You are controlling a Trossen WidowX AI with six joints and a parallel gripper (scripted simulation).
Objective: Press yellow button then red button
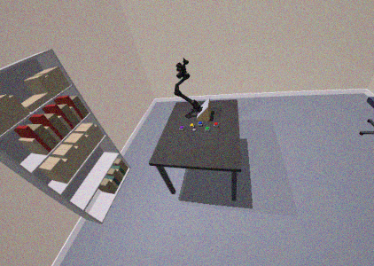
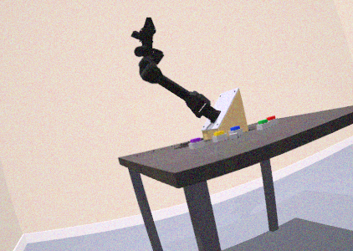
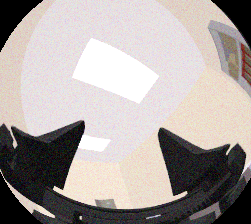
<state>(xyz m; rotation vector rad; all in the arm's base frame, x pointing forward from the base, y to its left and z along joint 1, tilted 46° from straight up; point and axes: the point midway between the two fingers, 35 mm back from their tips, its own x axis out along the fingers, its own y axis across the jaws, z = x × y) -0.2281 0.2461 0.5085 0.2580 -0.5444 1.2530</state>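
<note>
Right now my gripper tip is 66 cm above the yellow button, 36 cm short of it and 12 cm to the right of it. From my gripper tip the other things lie so: red button: 66 cm below, 40 cm to the left, 30 cm ahead; purple button: 66 cm below, 42 cm ahead, 1 cm to the left; blue button: 66 cm below, 31 cm ahead, 21 cm to the left.
</note>
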